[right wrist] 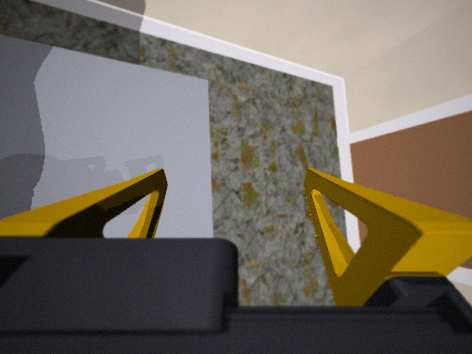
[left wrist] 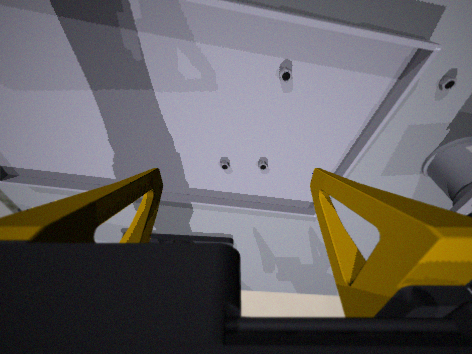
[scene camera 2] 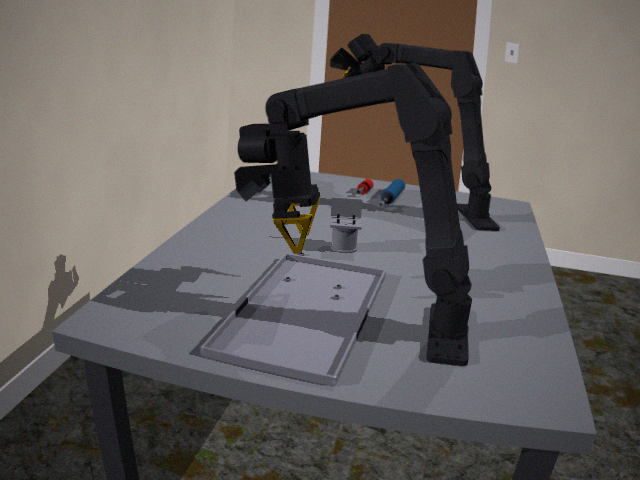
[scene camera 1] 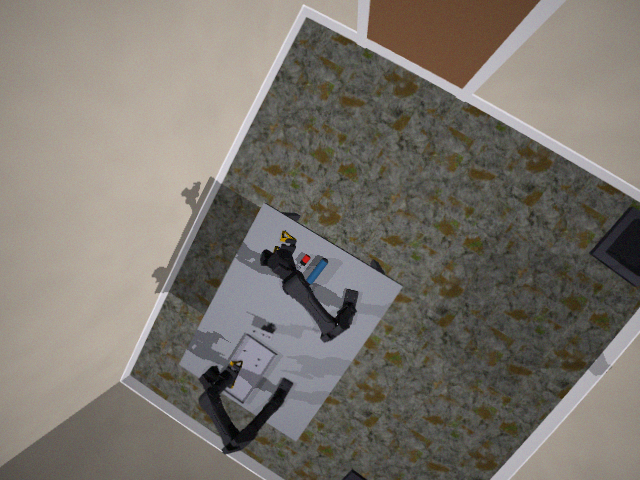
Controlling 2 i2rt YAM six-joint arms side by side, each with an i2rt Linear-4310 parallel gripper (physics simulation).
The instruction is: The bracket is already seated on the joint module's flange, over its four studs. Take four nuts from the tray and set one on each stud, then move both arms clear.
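Frame: origin at the left arm's base, x back, y right, z up, level; metres.
Seen in the pictures: left gripper, fingertip midpoint: (left wrist: 236,176) (scene camera 2: 301,243) (scene camera 1: 239,367); right gripper, fingertip midpoint: (right wrist: 235,176) (scene camera 1: 280,238); left arm's base, origin of the base link: (scene camera 2: 447,334) (scene camera 1: 281,392); right arm's base, origin of the base link: (scene camera 2: 476,218) (scene camera 1: 348,306).
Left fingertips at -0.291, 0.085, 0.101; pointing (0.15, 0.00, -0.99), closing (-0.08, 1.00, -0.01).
Offsets run from my left fingertips to a thing's top centre, as dx, dy, dz. "spot": to the spot under its first point. Level surfaces: height alone.
The grey tray {+0.029, -0.073, -0.085} (scene camera 1: 263,344) (scene camera 2: 268,366) (left wrist: 325,110) holds three small nuts: one nut {-0.032, +0.038, -0.092} (scene camera 2: 287,279) (left wrist: 285,75) apart, a second nut {+0.071, +0.036, -0.092} (scene camera 2: 338,286) and a third nut {+0.075, -0.009, -0.092} (scene camera 2: 336,297) close together. Another nut {-0.035, +0.182, -0.096} (left wrist: 448,83) lies on the table outside the tray's end. The joint module {+0.046, +0.258, -0.027} (scene camera 2: 344,240) (left wrist: 452,162) stands beyond that end with the bracket {spot: +0.050, +0.224, -0.037} (scene camera 2: 345,226) on top and dark studs upright; nuts on them cannot be made out. My left gripper (scene camera 1: 235,373) (left wrist: 236,176) is open and empty above the tray. My right gripper (scene camera 1: 282,242) (right wrist: 235,176) is open and empty, high over the table's far end.
A red tool {+0.031, +0.708, -0.067} (scene camera 1: 305,259) (scene camera 2: 366,186) and a blue cylindrical tool {+0.117, +0.672, -0.060} (scene camera 1: 317,270) (scene camera 2: 393,191) lie on the table {dz -0.101} (scene camera 1: 361,304) (scene camera 2: 496,372) beyond the module, near and partly beneath the right arm in scene camera 1. A wall runs beside the table.
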